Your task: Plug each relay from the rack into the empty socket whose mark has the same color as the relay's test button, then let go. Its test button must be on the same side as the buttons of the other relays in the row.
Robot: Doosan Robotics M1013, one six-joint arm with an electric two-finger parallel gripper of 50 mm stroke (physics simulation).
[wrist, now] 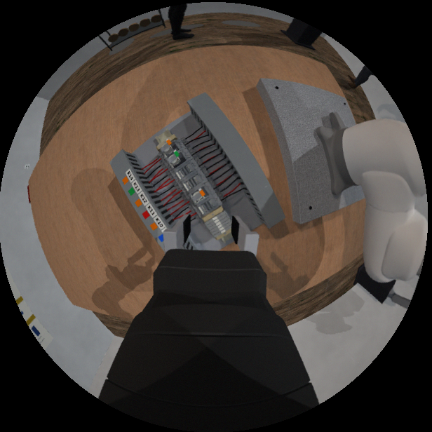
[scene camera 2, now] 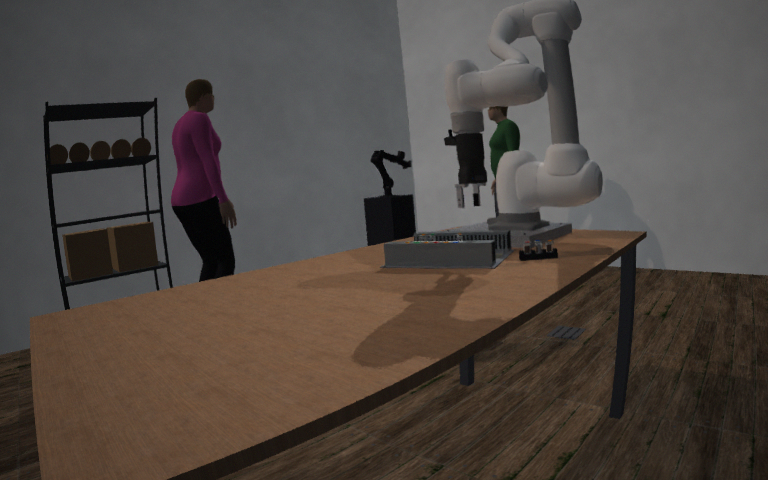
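My gripper: visible in scene camera 2 and the wrist view. On my gripper, same spot: (scene camera 2: 459, 187) and (wrist: 179, 242).
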